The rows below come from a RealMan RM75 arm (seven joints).
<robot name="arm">
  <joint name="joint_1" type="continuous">
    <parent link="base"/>
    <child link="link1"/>
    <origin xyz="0 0 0.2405" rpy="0 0 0"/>
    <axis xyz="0 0 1"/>
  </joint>
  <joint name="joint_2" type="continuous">
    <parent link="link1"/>
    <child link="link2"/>
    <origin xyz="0 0 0" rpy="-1.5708 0 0"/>
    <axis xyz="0 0 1"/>
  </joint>
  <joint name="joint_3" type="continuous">
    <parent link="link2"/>
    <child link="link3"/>
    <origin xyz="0 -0.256 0" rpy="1.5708 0 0"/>
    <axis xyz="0 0 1"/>
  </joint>
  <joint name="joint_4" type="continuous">
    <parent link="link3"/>
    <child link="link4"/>
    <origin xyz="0 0 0" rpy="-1.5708 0 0"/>
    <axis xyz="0 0 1"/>
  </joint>
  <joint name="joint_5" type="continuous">
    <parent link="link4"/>
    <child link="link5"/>
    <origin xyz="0 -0.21 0" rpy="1.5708 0 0"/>
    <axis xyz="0 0 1"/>
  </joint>
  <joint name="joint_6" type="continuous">
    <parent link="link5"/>
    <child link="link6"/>
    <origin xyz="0 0 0" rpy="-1.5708 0 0"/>
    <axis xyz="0 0 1"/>
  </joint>
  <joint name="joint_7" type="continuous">
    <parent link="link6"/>
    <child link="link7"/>
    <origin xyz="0 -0.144 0" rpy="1.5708 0 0"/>
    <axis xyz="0 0 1"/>
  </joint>
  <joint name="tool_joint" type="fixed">
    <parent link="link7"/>
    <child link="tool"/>
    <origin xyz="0 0 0" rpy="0 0 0"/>
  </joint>
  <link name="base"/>
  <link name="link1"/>
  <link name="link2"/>
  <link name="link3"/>
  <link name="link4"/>
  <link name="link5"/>
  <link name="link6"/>
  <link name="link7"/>
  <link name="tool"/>
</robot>
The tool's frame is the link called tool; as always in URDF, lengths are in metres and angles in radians. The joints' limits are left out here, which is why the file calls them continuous.
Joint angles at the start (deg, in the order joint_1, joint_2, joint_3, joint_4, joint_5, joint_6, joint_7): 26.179 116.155 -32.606 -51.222 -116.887 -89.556 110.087
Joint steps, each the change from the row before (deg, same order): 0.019 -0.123 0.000 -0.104 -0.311 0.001 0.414; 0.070 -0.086 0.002 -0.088 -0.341 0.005 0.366; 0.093 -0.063 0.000 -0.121 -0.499 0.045 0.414; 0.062 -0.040 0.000 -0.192 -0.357 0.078 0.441; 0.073 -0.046 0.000 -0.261 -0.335 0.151 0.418; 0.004 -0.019 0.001 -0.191 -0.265 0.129 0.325; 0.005 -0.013 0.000 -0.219 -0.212 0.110 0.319; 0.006 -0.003 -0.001 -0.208 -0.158 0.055 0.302; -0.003 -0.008 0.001 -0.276 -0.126 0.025 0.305; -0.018 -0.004 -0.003 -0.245 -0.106 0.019 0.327
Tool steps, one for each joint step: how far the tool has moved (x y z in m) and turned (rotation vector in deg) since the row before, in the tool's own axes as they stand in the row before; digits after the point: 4 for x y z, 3 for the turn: -0.0002 -0.0007 -0.0008 0.238 0.291 0.230; -0.0003 -0.0005 -0.0003 0.191 0.305 0.178; -0.0001 -0.0006 -0.0002 0.270 0.425 0.191; -0.0004 -0.0005 -0.0003 0.284 0.266 0.195; -0.0009 -0.0007 -0.0004 0.375 0.201 0.099; -0.0003 -0.0006 -0.0004 0.318 0.160 0.140; -0.0005 -0.0005 -0.0004 0.288 0.110 0.113; -0.0005 -0.0003 -0.0004 0.203 0.082 0.111; -0.0007 -0.0002 -0.0006 0.204 0.049 0.061; -0.0005 -0.0002 -0.0005 0.181 0.043 0.123
